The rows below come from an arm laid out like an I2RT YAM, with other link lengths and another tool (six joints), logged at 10 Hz.
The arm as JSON. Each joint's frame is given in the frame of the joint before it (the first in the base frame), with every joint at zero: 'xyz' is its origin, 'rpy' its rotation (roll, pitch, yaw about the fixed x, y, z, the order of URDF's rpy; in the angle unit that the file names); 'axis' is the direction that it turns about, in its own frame. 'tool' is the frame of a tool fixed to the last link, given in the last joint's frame.
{
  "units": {
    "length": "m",
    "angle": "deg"
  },
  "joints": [
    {
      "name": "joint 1",
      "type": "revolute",
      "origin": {
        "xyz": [
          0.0,
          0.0,
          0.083
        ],
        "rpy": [
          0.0,
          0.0,
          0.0
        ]
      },
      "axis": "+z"
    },
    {
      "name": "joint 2",
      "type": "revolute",
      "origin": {
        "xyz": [
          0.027,
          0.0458,
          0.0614
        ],
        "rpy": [
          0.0,
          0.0,
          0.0
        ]
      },
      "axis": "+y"
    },
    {
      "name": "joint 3",
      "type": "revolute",
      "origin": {
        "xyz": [
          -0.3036,
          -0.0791,
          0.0
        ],
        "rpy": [
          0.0,
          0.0,
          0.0
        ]
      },
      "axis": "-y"
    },
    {
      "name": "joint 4",
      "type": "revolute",
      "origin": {
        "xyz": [
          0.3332,
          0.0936,
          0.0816
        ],
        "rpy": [
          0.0,
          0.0,
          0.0
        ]
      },
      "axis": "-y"
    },
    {
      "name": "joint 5",
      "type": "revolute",
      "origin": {
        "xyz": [
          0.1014,
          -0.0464,
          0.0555
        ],
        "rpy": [
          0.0,
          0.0,
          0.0
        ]
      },
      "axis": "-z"
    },
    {
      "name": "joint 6",
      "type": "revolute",
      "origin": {
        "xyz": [
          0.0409,
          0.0,
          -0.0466
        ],
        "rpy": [
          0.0,
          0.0,
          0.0
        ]
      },
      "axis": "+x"
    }
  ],
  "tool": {
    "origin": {
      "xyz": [
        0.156,
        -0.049,
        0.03
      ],
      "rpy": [
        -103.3,
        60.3,
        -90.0
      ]
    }
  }
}
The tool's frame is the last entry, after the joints.
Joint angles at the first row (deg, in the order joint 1, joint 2, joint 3, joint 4, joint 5, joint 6):
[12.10 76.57 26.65 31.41 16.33 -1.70]
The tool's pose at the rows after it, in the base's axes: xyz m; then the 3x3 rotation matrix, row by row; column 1 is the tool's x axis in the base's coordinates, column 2 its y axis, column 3 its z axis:
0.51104, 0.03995, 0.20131; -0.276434, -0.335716, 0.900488; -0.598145, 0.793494, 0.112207; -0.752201, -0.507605, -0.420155
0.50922, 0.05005, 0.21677; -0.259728, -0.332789, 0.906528; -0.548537, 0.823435, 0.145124; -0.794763, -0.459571, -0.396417
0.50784, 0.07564, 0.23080; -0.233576, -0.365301, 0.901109; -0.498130, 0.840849, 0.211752; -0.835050, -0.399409, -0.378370
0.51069, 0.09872, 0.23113; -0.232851, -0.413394, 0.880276; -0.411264, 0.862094, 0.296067; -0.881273, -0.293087, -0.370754
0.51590, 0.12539, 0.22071; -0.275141, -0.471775, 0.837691; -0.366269, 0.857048, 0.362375; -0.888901, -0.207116, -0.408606
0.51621, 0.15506, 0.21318; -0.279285, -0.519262, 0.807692; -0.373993, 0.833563, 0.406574; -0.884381, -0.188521, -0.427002
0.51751, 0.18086, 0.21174; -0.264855, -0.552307, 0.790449; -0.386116, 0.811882, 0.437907; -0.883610, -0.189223, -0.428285
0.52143, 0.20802, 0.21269; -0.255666, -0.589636, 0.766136; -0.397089, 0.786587, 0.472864; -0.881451, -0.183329, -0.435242
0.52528, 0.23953, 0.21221; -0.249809, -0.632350, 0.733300; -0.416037, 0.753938, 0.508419; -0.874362, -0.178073, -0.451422
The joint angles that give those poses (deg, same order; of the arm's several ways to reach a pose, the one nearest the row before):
[15.02 74.63 27.08 29.61 18.54 -2.56]
[16.36 72.30 28.33 26.80 18.44 1.17]
[19.12 70.60 30.26 23.48 17.62 5.27]
[20.68 70.73 32.39 20.69 14.60 11.48]
[22.49 72.77 35.78 16.02 12.11 15.90]
[25.30 75.03 37.42 15.27 11.69 16.79]
[27.76 77.24 38.91 15.91 11.86 16.81]
[29.88 79.77 41.61 15.27 11.35 16.92]
[32.21 82.83 45.08 13.83 10.73 16.83]

